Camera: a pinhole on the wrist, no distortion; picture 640 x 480 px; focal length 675.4 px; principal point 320.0 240.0 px. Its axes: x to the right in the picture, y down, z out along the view. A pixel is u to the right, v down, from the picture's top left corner.
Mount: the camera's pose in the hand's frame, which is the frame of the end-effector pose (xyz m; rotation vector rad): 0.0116 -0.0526 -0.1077 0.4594 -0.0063 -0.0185
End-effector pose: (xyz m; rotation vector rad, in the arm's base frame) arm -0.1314 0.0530 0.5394 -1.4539 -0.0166 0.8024
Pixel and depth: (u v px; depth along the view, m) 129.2 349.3 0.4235
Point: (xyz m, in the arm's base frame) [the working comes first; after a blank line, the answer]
In the camera's frame: -0.1196 0.0685 0.4235

-0.2733 0.2760 0.7942
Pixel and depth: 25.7 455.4 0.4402
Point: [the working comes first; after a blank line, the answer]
In the camera's frame: -0.1918 0.1404 0.4402

-0.3758 0.2763 0.7828
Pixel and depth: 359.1 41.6 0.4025
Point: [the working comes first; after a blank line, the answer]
In the camera's frame: 0.0233 -0.1182 0.4025

-0.0453 0.2713 0.8554
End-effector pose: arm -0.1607 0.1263 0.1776 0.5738 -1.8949 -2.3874
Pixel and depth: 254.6 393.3 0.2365
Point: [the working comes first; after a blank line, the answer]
In the camera's frame: -0.0229 0.0537 0.2365

-0.1671 0.2766 0.1015
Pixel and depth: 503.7 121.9 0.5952
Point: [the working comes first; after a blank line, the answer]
In the camera's frame: 0.1619 -0.1041 0.5952

-0.3518 0.5426 -0.1863
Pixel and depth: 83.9 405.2 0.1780
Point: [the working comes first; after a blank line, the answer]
In the camera's frame: -0.0622 0.0435 0.1780

-0.1167 0.2289 0.1177
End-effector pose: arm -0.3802 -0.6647 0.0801 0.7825 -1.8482 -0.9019
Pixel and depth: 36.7 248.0 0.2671
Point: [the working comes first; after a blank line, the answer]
In the camera's frame: -0.1120 0.0032 0.2671

-0.4374 -0.6355 -0.1473
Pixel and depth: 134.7 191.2 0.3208
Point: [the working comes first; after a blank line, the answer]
In the camera's frame: -0.0880 -0.0232 0.3208

-0.4727 -0.6700 -0.1887
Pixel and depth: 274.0 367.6 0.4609
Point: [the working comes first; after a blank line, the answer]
In the camera's frame: -0.0314 0.0871 0.4609

-0.6589 -0.6517 -0.1897
